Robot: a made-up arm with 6 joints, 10 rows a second.
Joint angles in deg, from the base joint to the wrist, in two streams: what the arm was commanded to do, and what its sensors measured. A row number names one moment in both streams.
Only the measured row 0 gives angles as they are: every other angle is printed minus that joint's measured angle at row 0.
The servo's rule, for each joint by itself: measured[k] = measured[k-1] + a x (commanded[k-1-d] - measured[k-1]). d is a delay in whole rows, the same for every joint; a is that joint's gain. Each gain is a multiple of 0.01, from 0.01 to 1. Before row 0 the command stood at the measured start. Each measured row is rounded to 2 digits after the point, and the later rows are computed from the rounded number. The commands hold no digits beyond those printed.
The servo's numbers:
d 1
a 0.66 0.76 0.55 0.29 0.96 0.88
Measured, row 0:
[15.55, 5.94, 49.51, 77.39, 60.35, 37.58]
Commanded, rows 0 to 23:
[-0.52, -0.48, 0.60, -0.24, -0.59, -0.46]
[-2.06, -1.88, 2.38, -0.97, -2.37, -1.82]
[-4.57, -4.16, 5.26, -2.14, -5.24, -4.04]
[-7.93, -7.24, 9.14, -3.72, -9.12, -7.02]
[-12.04, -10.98, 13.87, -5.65, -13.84, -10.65]
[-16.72, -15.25, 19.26, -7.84, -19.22, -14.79]
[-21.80, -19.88, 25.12, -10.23, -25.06, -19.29]
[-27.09, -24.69, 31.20, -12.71, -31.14, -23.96]
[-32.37, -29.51, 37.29, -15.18, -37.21, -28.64]
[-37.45, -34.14, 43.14, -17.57, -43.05, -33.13]
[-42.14, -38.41, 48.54, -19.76, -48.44, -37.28]
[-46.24, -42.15, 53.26, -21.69, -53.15, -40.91]
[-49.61, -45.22, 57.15, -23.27, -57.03, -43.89]
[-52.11, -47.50, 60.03, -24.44, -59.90, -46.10]
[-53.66, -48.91, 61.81, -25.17, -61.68, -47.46]
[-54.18, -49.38, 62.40, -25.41, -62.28, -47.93]
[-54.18, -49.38, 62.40, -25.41, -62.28, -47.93]
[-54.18, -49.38, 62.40, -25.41, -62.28, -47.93]
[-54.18, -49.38, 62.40, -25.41, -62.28, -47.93]
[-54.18, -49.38, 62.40, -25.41, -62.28, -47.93]
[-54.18, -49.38, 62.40, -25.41, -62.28, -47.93]
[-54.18, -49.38, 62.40, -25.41, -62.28, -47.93]
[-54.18, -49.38, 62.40, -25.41, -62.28, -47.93]
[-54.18, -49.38, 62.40, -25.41, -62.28, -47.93]
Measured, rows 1 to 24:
[0.00, 0.00, 0.00, 0.00, 0.00, 0.00]
[-0.34, -0.36, 0.33, -0.07, -0.57, -0.40]
[-1.48, -1.52, 1.46, -0.33, -2.30, -1.65]
[-3.52, -3.53, 3.55, -0.85, -5.12, -3.75]
[-6.43, -6.35, 6.62, -1.68, -8.96, -6.63]
[-10.13, -9.87, 10.61, -2.83, -13.64, -10.17]
[-14.48, -13.96, 15.37, -4.28, -19.00, -14.24]
[-19.31, -18.46, 20.73, -6.01, -24.82, -18.68]
[-24.44, -23.19, 26.49, -7.95, -30.89, -23.33]
[-29.67, -27.99, 32.43, -10.05, -36.96, -28.00]
[-34.80, -32.66, 38.32, -12.23, -42.81, -32.51]
[-39.64, -37.03, 43.94, -14.41, -48.21, -36.71]
[-44.00, -40.92, 49.07, -16.52, -52.95, -40.41]
[-47.70, -44.19, 53.51, -18.48, -56.87, -43.47]
[-50.61, -46.71, 57.10, -20.21, -59.78, -45.78]
[-52.62, -48.38, 59.69, -21.65, -61.60, -47.26]
[-53.65, -49.14, 61.18, -22.74, -62.25, -47.85]
[-54.00, -49.32, 61.85, -23.51, -62.28, -47.92]
[-54.12, -49.37, 62.15, -24.06, -62.28, -47.93]
[-54.16, -49.38, 62.29, -24.45, -62.28, -47.93]
[-54.17, -49.38, 62.35, -24.73, -62.28, -47.93]
[-54.18, -49.38, 62.38, -24.93, -62.28, -47.93]
[-54.18, -49.38, 62.39, -25.07, -62.28, -47.93]
[-54.18, -49.38, 62.40, -25.17, -62.28, -47.93]

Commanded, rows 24 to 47:
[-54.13, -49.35, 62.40, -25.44, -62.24, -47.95]
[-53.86, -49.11, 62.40, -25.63, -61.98, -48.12]
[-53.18, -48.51, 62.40, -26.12, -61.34, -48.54]
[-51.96, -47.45, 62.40, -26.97, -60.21, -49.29]
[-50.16, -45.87, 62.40, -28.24, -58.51, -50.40]
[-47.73, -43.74, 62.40, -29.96, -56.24, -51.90]
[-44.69, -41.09, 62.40, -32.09, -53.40, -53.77]
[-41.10, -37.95, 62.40, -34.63, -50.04, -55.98]
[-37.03, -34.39, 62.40, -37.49, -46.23, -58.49]
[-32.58, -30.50, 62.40, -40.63, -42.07, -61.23]
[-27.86, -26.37, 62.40, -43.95, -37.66, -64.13]
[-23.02, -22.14, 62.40, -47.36, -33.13, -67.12]
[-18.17, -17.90, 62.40, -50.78, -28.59, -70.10]
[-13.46, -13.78, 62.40, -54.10, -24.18, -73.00]
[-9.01, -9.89, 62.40, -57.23, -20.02, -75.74]
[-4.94, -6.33, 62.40, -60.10, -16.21, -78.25]
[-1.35, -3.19, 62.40, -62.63, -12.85, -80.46]
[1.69, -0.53, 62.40, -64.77, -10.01, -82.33]
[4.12, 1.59, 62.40, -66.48, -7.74, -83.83]
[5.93, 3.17, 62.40, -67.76, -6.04, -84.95]
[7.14, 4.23, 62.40, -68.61, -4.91, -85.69]
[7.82, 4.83, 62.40, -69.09, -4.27, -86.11]
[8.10, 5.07, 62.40, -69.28, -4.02, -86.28]
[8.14, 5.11, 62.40, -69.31, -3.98, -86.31]
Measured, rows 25 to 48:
[-54.18, -49.38, 62.40, -25.24, -62.28, -47.93]
[-54.15, -49.36, 62.40, -25.30, -62.24, -47.95]
[-53.96, -49.17, 62.40, -25.40, -61.99, -48.10]
[-53.45, -48.67, 62.40, -25.61, -61.37, -48.49]
[-52.47, -47.74, 62.40, -26.00, -60.26, -49.19]
[-50.95, -46.32, 62.40, -26.65, -58.58, -50.25]
[-48.82, -44.36, 62.40, -27.61, -56.33, -51.70]
[-46.09, -41.87, 62.40, -28.91, -53.52, -53.52]
[-42.80, -38.89, 62.40, -30.57, -50.18, -55.68]
[-38.99, -35.47, 62.40, -32.58, -46.39, -58.15]
[-34.76, -31.69, 62.40, -34.91, -42.24, -60.86]
[-30.21, -27.65, 62.40, -37.53, -37.84, -63.74]
[-25.46, -23.46, 62.40, -40.38, -33.32, -66.71]
[-20.65, -19.23, 62.40, -43.40, -28.78, -69.69]
[-15.90, -15.09, 62.40, -46.50, -24.36, -72.60]
[-11.35, -11.14, 62.40, -49.61, -20.19, -75.36]
[-7.12, -7.48, 62.40, -52.65, -16.37, -77.90]
[-3.31, -4.22, 62.40, -55.54, -12.99, -80.15]
[-0.01, -1.42, 62.40, -58.22, -10.13, -82.07]
[2.72, 0.87, 62.40, -60.62, -7.84, -83.62]
[4.84, 2.62, 62.40, -62.69, -6.11, -84.79]
[6.36, 3.84, 62.40, -64.41, -4.96, -85.58]
[7.32, 4.59, 62.40, -65.77, -4.30, -86.05]
[7.83, 4.95, 62.40, -66.79, -4.03, -86.25]

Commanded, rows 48 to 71:
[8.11, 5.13, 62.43, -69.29, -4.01, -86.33]
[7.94, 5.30, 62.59, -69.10, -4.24, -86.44]
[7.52, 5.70, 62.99, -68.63, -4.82, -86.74]
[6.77, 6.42, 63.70, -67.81, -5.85, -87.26]
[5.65, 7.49, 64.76, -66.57, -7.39, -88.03]
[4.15, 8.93, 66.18, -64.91, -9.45, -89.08]
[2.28, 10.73, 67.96, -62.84, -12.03, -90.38]
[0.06, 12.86, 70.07, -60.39, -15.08, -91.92]
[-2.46, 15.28, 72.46, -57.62, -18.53, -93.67]
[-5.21, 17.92, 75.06, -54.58, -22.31, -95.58]
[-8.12, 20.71, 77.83, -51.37, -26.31, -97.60]
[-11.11, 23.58, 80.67, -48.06, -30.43, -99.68]
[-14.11, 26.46, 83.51, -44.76, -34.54, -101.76]
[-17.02, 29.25, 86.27, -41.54, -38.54, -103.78]
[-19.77, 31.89, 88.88, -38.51, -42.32, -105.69]
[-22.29, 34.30, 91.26, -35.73, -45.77, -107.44]
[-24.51, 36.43, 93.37, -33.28, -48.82, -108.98]
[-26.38, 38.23, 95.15, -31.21, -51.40, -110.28]
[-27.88, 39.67, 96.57, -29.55, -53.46, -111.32]
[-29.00, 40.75, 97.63, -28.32, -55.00, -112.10]
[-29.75, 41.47, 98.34, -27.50, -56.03, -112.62]
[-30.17, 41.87, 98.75, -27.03, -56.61, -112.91]
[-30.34, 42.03, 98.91, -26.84, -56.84, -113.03]
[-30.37, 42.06, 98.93, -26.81, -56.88, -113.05]
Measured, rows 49 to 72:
[8.03, 5.07, 62.40, -67.52, -3.98, -86.30]
[8.08, 5.12, 62.42, -68.03, -4.01, -86.33]
[7.99, 5.26, 62.51, -68.34, -4.23, -86.43]
[7.68, 5.59, 62.77, -68.42, -4.80, -86.70]
[7.08, 6.22, 63.28, -68.24, -5.81, -87.19]
[6.14, 7.19, 64.09, -67.76, -7.33, -87.93]
[4.83, 8.51, 65.24, -66.93, -9.37, -88.94]
[3.15, 10.20, 66.74, -65.74, -11.92, -90.21]
[1.11, 12.22, 68.57, -64.19, -14.95, -91.71]
[-1.25, 14.55, 70.71, -62.28, -18.39, -93.43]
[-3.86, 17.11, 73.10, -60.05, -22.15, -95.32]
[-6.67, 19.85, 75.70, -57.53, -26.14, -97.33]
[-9.60, 22.68, 78.43, -54.78, -30.26, -99.40]
[-12.58, 25.55, 81.22, -51.87, -34.37, -101.48]
[-15.51, 28.36, 84.00, -48.87, -38.37, -103.50]
[-18.32, 31.04, 86.68, -45.87, -42.16, -105.43]
[-20.94, 33.52, 89.20, -42.93, -45.63, -107.20]
[-23.30, 35.73, 91.49, -40.13, -48.69, -108.77]
[-25.33, 37.63, 93.50, -37.54, -51.29, -110.10]
[-27.01, 39.18, 95.19, -35.22, -53.37, -111.17]
[-28.32, 40.37, 96.53, -33.22, -54.93, -111.99]
[-29.26, 41.21, 97.53, -31.56, -55.99, -112.54]
[-29.86, 41.71, 98.20, -30.25, -56.59, -112.87]
[-30.18, 41.95, 98.59, -29.26, -56.83, -113.01]

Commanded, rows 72 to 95:
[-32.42, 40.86, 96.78, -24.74, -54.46, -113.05]
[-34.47, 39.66, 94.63, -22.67, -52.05, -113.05]
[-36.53, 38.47, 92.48, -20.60, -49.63, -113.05]
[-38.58, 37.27, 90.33, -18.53, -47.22, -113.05]
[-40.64, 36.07, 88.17, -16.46, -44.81, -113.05]
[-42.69, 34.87, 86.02, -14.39, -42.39, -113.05]
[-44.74, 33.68, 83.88, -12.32, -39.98, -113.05]
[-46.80, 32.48, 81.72, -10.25, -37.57, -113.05]
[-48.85, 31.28, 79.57, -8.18, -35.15, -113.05]
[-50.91, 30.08, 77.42, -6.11, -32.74, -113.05]
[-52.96, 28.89, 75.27, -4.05, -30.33, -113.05]
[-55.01, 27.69, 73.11, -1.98, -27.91, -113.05]
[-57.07, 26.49, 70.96, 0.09, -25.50, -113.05]
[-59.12, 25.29, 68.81, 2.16, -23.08, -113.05]
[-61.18, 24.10, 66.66, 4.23, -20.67, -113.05]
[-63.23, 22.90, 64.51, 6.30, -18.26, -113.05]
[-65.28, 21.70, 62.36, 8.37, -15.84, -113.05]
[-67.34, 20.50, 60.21, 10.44, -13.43, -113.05]
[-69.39, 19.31, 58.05, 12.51, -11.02, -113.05]
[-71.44, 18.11, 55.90, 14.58, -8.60, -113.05]
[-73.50, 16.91, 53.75, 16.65, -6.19, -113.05]
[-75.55, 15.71, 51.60, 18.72, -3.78, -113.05]
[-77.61, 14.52, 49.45, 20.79, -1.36, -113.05]
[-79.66, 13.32, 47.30, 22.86, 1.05, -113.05]
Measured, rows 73 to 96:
[-30.31, 42.03, 98.78, -28.55, -56.88, -113.05]
[-31.70, 41.14, 97.68, -27.45, -54.56, -113.05]
[-33.53, 40.02, 96.00, -26.06, -52.15, -113.05]
[-35.51, 38.84, 94.06, -24.48, -49.73, -113.05]
[-37.54, 37.65, 92.01, -22.75, -47.32, -113.05]
[-39.59, 36.45, 89.90, -20.93, -44.91, -113.05]
[-41.64, 35.25, 87.77, -19.03, -42.49, -113.05]
[-43.69, 34.06, 85.63, -17.08, -40.08, -113.05]
[-45.74, 32.86, 83.48, -15.10, -37.67, -113.05]
[-47.79, 31.66, 81.33, -13.09, -35.25, -113.05]
[-49.85, 30.46, 79.18, -11.07, -32.84, -113.05]
[-51.90, 29.27, 77.03, -9.03, -30.43, -113.05]
[-53.95, 28.07, 74.87, -6.99, -28.01, -113.05]
[-56.01, 26.87, 72.72, -4.94, -25.60, -113.05]
[-58.06, 25.67, 70.57, -2.88, -23.18, -113.05]
[-60.12, 24.48, 68.42, -0.82, -20.77, -113.05]
[-62.17, 23.28, 66.27, 1.24, -18.36, -113.05]
[-64.22, 22.08, 64.12, 3.31, -15.94, -113.05]
[-66.28, 20.88, 61.97, 5.38, -13.53, -113.05]
[-68.33, 19.69, 59.81, 7.45, -11.12, -113.05]
[-70.38, 18.49, 57.66, 9.52, -8.70, -113.05]
[-72.44, 17.29, 55.51, 11.59, -6.29, -113.05]
[-74.49, 16.09, 53.36, 13.66, -3.88, -113.05]
[-76.55, 14.90, 51.21, 15.73, -1.46, -113.05]

